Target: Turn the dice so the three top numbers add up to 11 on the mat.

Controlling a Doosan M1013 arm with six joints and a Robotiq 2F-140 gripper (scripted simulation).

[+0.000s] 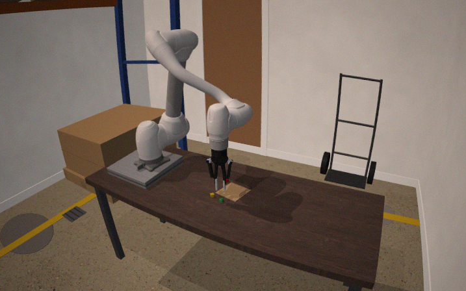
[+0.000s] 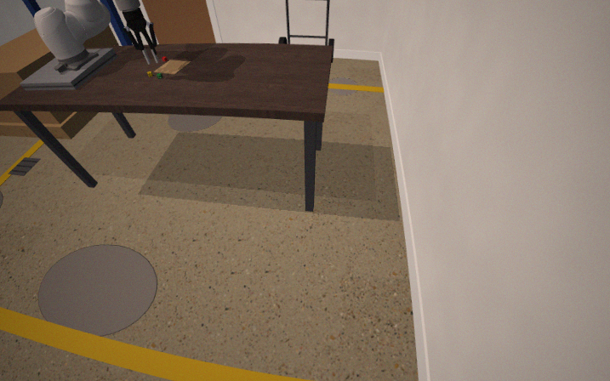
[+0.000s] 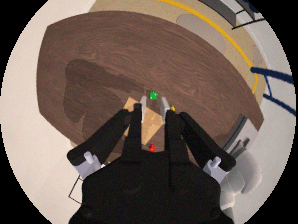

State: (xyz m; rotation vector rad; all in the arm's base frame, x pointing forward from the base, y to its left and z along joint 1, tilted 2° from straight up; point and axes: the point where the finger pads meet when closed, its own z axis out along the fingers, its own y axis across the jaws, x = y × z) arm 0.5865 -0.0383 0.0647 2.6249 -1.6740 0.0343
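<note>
My hand is 10 cm above the green die. From my hand the other things lie so: red die: 19 cm to the left, 10 cm below, 10 cm behind; then tan mat: 12 cm to the left, 11 cm below; then yellow die: 10 cm below, 7 cm behind, 1 cm to the left.
</note>
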